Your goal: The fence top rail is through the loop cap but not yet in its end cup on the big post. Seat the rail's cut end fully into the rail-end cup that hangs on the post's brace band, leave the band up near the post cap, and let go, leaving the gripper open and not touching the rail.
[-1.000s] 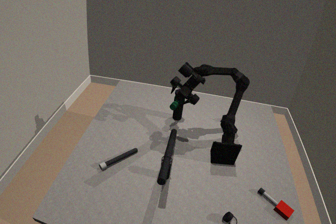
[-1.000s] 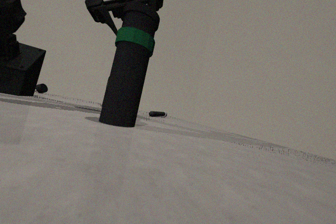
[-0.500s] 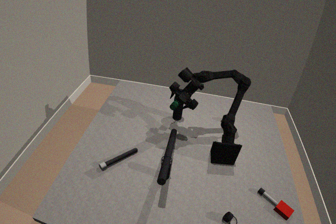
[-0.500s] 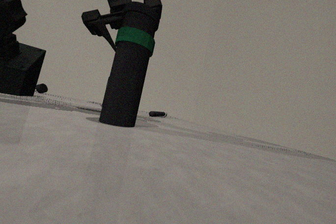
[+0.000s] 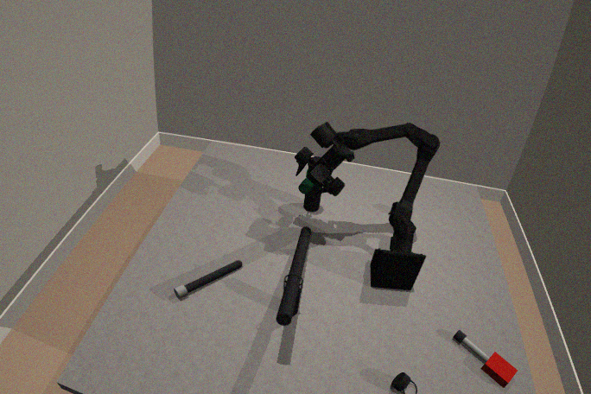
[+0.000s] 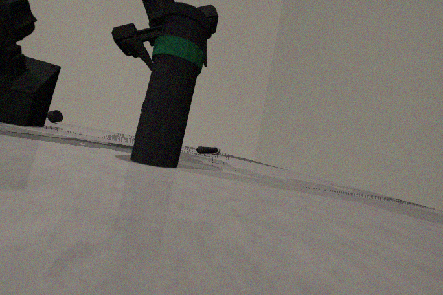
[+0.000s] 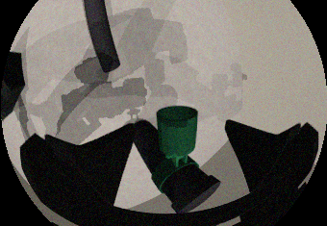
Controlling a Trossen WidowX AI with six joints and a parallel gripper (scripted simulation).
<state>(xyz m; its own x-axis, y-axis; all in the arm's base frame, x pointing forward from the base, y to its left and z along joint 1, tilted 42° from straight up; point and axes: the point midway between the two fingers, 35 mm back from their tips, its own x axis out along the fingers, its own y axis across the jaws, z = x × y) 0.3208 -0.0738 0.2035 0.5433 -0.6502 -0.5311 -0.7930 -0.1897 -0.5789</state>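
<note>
Right now the green band is 50 mm to the right of my gripper tip, 10 mm below it and 10 mm behind it. The rest, counted from my gripper tip: black ring piece (620 mm to the left, 400 mm behind, 140 mm below).
</note>
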